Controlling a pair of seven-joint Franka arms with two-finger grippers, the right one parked.
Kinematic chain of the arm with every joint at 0, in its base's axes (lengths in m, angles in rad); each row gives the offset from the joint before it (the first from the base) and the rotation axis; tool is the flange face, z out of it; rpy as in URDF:
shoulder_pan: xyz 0 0 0.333 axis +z
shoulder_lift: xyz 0 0 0 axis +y
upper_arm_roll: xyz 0 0 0.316 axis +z
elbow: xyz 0.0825 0 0 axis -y
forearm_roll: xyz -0.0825 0 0.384 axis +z
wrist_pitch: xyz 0 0 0 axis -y
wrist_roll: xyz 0.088 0 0 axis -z
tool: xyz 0 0 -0.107 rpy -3.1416 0 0
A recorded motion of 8 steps. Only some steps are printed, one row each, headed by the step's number.
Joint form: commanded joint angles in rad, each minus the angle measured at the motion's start. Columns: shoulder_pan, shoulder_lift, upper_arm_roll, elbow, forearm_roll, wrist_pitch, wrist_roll.
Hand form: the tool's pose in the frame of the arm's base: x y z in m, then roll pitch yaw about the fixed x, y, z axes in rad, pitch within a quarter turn. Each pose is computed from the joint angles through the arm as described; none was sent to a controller.
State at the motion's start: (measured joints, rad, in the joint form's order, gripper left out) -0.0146 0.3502 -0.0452 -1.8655 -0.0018 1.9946 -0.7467
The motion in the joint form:
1: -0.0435 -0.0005 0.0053 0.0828 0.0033 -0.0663 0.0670
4: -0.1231 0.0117 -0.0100 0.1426 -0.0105 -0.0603 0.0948
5: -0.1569 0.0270 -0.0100 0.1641 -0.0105 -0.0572 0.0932
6: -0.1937 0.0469 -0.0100 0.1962 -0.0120 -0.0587 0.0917
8: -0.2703 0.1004 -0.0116 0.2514 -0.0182 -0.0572 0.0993
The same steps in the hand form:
1: 0.6164 -0.0588 0.3445 -3.0221 0.1660 0.5920
4: 0.6235 -0.1197 0.3637 -3.0742 0.1376 0.4710
5: 0.6249 -0.1418 0.3638 -3.0804 0.1307 0.4385
6: 0.6269 -0.1665 0.3653 -3.0887 0.1236 0.4034
8: 0.6255 -0.2193 0.3553 -3.0987 0.1268 0.3209

